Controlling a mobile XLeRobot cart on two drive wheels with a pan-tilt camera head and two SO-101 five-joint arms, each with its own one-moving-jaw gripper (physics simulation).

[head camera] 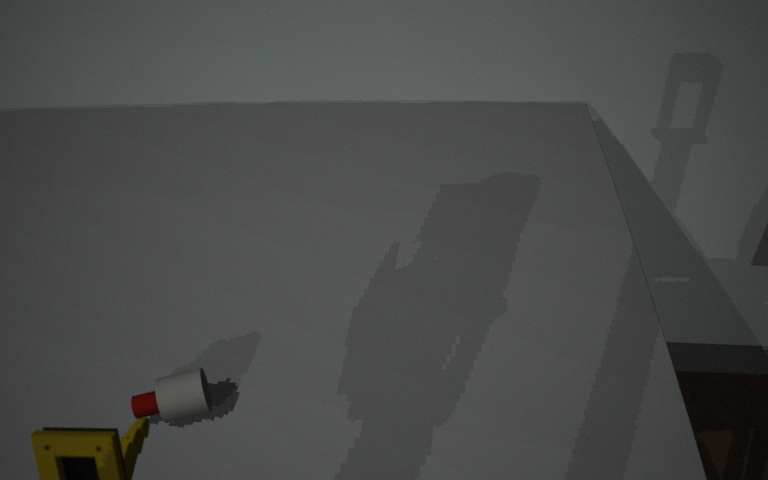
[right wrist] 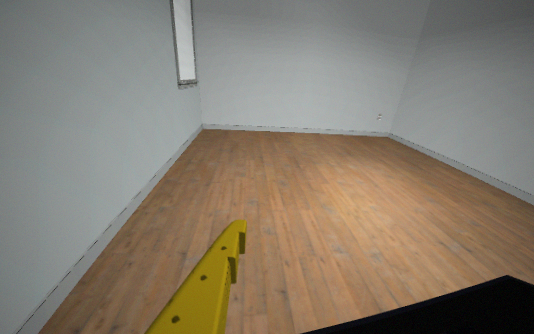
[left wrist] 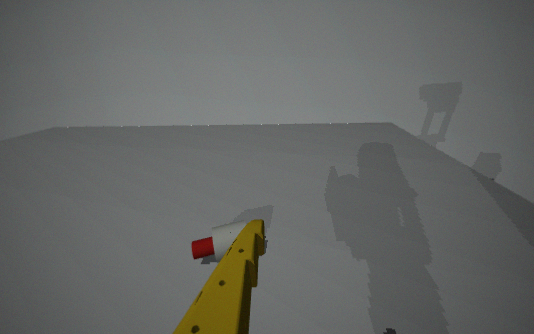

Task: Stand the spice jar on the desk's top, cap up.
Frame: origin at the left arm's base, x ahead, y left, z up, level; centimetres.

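Seen in the pictures: left end effector, tool point: [head camera: 146, 425] [left wrist: 263, 232]; right end effector, tool point: [right wrist: 246, 232].
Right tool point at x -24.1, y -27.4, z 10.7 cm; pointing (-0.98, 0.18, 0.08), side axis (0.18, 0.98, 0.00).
Note:
A point is followed by its place in that frame.
The spice jar [head camera: 182, 394] {z -1.8, x 36.5, y 5.6 cm} [left wrist: 223, 239] {z -1.7, x 36.2, y 6.7 cm} has a white body and a red cap. It lies on its side on the grey desk's top [head camera: 283, 271] {z -5.5, x 57.1, y 0.1 cm} [left wrist: 125, 200] {z -5.5, x 49.9, y 29.2 cm}, its cap pointing to the picture's left. My left gripper [head camera: 135, 438] [left wrist: 250, 235] is open, with one notched jaw showing in the left wrist view. That jaw hides part of the jar's body there. In the head view its tip is just below the cap; whether they touch is unclear. My right gripper [right wrist: 237, 235] is open and empty, away from the desk, above the wooden floor. The jar does not show in the right wrist view.
The desk's right edge runs down the right of the head view, with a wall behind the desk. Arm shadows fall across the top. The right wrist view shows a wooden floor [right wrist: 310, 200] {z -77.5, x -142.0, y 42.2 cm}, walls, a window [right wrist: 185, 45] {z 48.9, x -317.1, y -76.0 cm} and a black surface [right wrist: 450, 317] at lower right.

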